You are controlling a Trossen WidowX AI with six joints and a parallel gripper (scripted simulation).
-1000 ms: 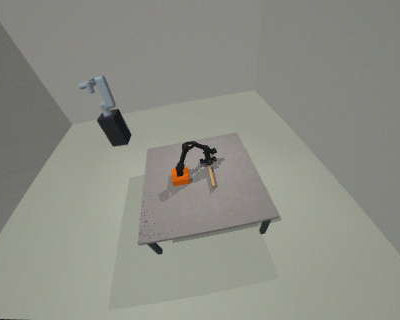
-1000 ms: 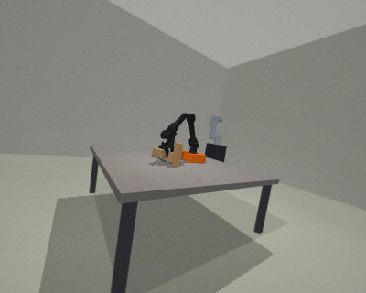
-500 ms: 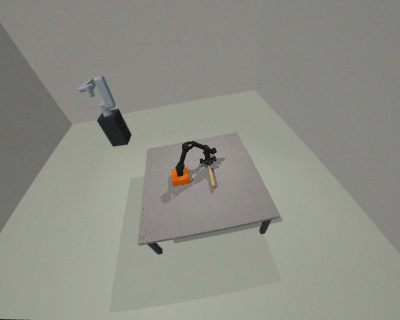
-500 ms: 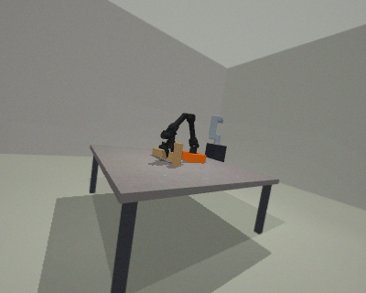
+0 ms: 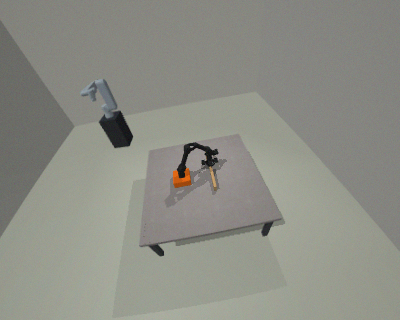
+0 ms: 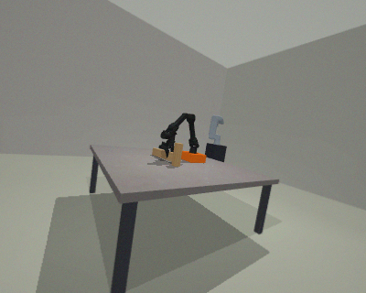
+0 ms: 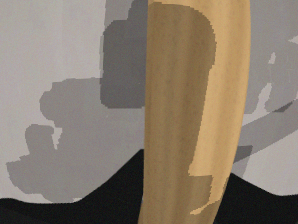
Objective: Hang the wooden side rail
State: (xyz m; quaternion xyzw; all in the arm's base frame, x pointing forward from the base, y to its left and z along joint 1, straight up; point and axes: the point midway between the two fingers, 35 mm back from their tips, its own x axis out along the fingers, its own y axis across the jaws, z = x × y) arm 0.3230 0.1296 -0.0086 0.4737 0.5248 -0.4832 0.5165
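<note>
Now: gripper tip 10 mm past the upright headboard post, 120 mm to the right of it and 40 mm below it.
</note>
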